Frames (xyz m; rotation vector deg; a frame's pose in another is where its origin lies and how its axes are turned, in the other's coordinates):
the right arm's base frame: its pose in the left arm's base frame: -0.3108 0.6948 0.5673 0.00 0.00 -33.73
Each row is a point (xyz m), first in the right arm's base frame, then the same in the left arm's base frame.
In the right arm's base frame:
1: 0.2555 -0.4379 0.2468
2: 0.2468 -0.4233 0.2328
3: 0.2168 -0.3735 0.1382
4: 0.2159 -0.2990 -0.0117
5: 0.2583 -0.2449 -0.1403
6: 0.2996 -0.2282 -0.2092
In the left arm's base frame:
1: -0.3415 0.1887 0.8141
2: -0.3406 0.2057 0.8001
3: -0.3379 0.2638 0.7055
4: -0.2973 0.3262 0.5556
5: -0.2320 0.3477 0.4270
6: -0.1883 0.3387 0.3581

